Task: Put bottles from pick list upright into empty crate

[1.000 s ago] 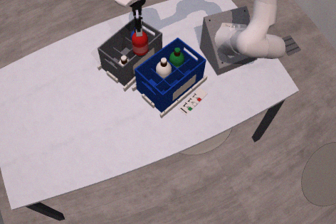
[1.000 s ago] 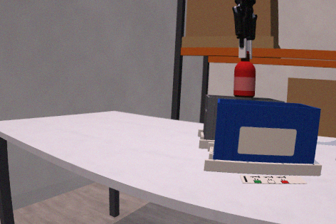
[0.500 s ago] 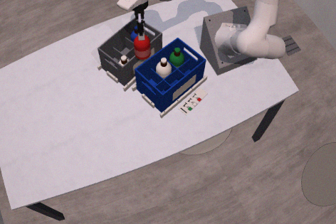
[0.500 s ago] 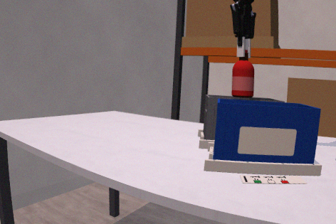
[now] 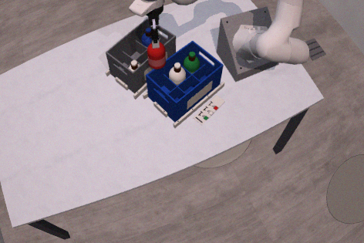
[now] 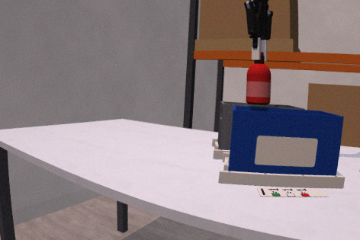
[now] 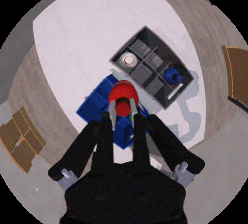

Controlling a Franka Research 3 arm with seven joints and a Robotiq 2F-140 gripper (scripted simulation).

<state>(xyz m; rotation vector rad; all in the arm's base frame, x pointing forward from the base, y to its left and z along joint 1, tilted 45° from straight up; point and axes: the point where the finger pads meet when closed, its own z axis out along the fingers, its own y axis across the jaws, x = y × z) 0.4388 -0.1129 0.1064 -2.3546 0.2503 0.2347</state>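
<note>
My hand is 8 cm above the red bottle. From my hand the other things lie so: green bottle 26 cm below, 16 cm behind, 1 cm to the right; then grey crate 26 cm below, 14 cm to the right, 3 cm ahead; then blue crate 26 cm below, 10 cm behind, 7 cm to the left.
</note>
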